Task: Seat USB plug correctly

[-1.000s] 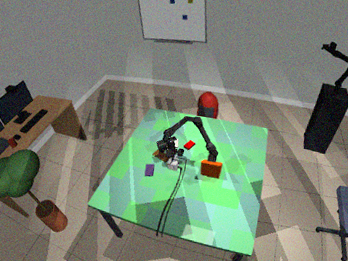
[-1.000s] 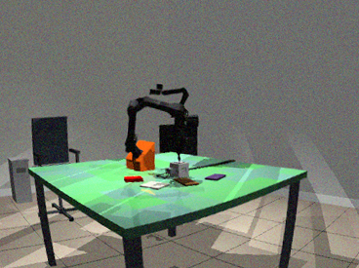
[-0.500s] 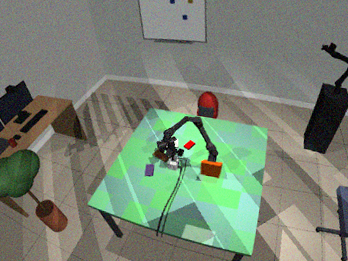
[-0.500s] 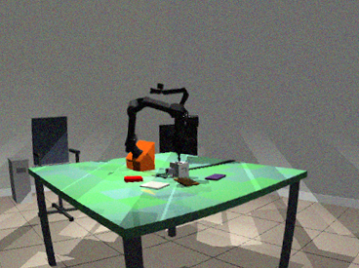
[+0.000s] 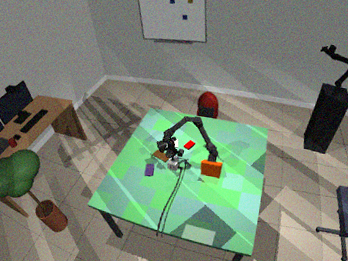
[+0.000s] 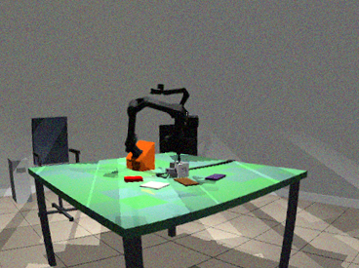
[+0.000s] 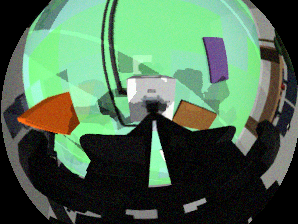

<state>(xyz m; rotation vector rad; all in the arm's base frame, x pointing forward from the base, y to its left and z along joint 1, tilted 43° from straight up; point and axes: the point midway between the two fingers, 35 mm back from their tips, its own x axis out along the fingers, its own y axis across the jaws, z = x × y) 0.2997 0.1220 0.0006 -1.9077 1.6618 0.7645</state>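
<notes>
My gripper tip is 2 cm above the dark USB plug. The rest, counted from my gripper tip: white card (13 cm ahead, 24 cm to the right, 11 cm below); then orange-brown card (15 cm ahead, 7 cm to the right, 11 cm below); then purple card (17 cm ahead, 12 cm to the left, 11 cm below).
</notes>
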